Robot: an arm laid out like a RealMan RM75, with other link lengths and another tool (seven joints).
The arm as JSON. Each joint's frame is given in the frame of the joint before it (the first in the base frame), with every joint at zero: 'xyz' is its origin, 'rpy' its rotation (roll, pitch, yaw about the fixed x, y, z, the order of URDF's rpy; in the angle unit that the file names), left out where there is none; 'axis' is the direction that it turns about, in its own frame. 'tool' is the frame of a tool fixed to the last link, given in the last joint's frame.
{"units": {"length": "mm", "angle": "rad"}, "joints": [
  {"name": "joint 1", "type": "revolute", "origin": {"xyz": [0.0, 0.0, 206.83]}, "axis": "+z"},
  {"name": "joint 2", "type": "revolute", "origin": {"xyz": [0.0, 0.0, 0.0]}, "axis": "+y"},
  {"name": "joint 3", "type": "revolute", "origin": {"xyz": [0.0, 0.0, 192.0]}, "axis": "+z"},
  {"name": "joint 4", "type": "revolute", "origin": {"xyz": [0.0, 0.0, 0.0]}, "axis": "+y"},
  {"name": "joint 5", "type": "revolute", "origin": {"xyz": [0.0, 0.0, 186.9]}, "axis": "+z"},
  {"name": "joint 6", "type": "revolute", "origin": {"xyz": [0.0, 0.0, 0.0]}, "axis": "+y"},
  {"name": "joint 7", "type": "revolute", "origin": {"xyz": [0.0, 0.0, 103.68]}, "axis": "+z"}
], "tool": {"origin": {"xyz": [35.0, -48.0, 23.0], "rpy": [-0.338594, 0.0, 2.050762]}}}
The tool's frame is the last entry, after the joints.
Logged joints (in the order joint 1, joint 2, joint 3, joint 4, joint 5, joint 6, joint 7), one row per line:
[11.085 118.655 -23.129 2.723 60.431 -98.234 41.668]
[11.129 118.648 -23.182 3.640 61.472 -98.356 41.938]
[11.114 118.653 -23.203 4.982 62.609 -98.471 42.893]
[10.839 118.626 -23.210 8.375 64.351 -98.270 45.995]
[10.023 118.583 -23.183 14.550 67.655 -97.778 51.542]
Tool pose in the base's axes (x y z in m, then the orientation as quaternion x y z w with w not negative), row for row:
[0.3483 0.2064 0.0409 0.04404 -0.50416 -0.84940 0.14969]
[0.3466 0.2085 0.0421 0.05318 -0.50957 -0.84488 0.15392]
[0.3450 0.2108 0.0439 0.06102 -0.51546 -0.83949 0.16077]
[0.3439 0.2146 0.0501 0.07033 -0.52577 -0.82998 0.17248]
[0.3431 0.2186 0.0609 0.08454 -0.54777 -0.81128 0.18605]
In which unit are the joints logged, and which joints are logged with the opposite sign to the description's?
The joints are logged in degrees. Opposite sign: joint 4, joint 5.
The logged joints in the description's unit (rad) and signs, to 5 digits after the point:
[0.19347 2.07092 -0.40368 -0.04753 -1.05472 -1.71451 0.72724]
[0.19424 2.07080 -0.40460 -0.06353 -1.07289 -1.71664 0.73196]
[0.19398 2.07089 -0.40497 -0.08695 -1.09273 -1.71864 0.74862]
[0.18918 2.07041 -0.40509 -0.14617 -1.12314 -1.71514 0.80276]
[0.17493 2.06966 -0.40462 -0.25395 -1.18080 -1.70655 0.89958]

